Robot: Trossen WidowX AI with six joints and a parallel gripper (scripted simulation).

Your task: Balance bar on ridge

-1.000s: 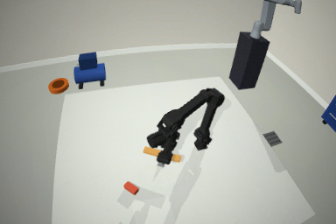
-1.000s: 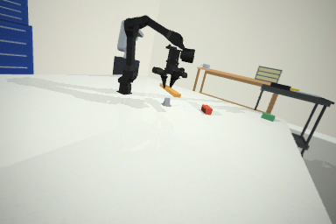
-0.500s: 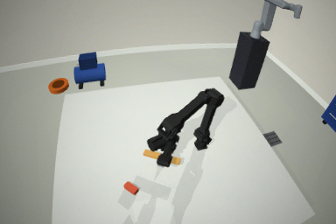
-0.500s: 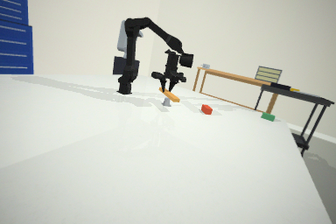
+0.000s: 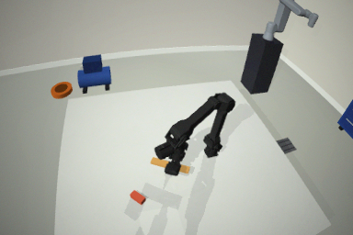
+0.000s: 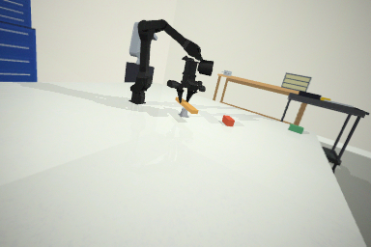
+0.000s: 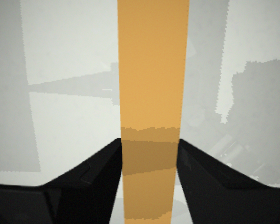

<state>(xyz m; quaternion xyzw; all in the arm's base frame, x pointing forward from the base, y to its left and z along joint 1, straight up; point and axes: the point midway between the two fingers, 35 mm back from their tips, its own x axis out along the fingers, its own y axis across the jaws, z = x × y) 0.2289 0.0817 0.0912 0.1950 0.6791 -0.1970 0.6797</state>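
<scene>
Now: gripper tip 2 cm to the left of the bar and 2 cm short of it. Also, from my gripper tip: red block (21 cm ahead, 11 cm to the left, 4 cm below); then green block (51 cm ahead, 42 cm to the left, 4 cm below).
</scene>
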